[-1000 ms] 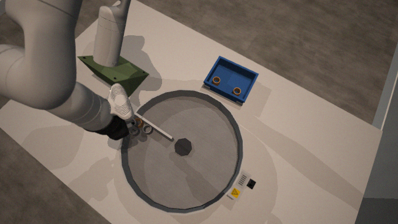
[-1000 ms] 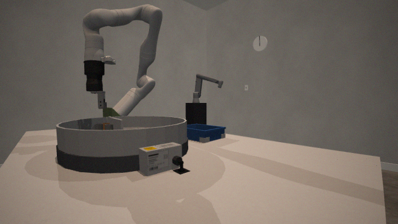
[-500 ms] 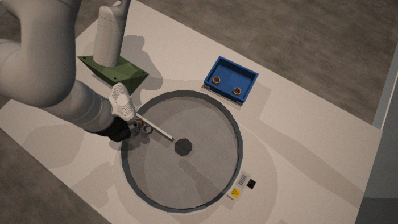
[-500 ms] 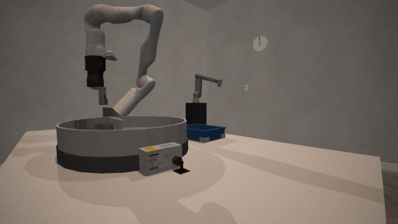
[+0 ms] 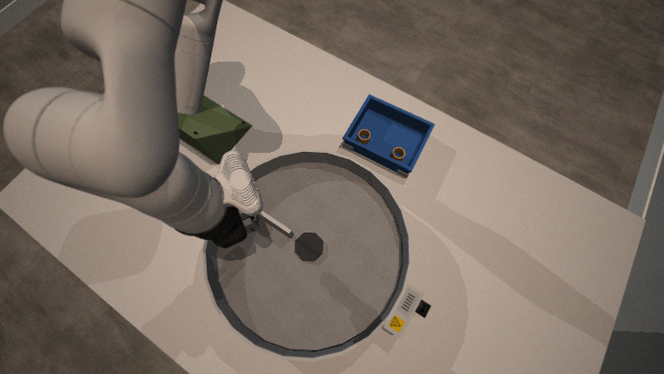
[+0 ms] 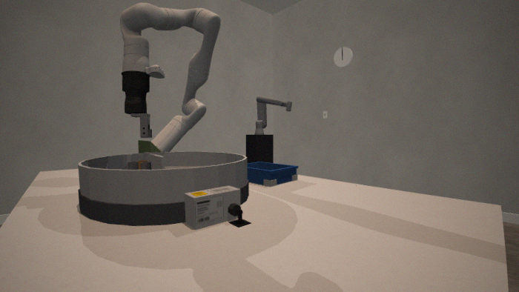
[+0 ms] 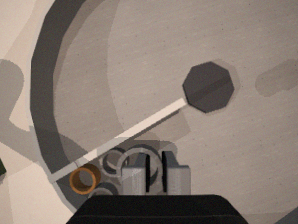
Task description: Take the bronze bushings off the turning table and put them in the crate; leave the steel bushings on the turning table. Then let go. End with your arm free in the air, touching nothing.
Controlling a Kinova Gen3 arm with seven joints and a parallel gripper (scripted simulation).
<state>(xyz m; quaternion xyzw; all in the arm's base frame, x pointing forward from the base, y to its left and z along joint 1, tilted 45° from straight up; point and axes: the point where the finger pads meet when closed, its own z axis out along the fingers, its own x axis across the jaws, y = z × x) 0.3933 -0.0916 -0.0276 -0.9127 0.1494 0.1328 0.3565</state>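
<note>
My gripper is now 13 cm above the round turning table, 9 cm short of it and 5 cm to the right of it. Round my hand: blue crate (39 cm to the left, 15 cm below, 4 cm ahead).
</note>
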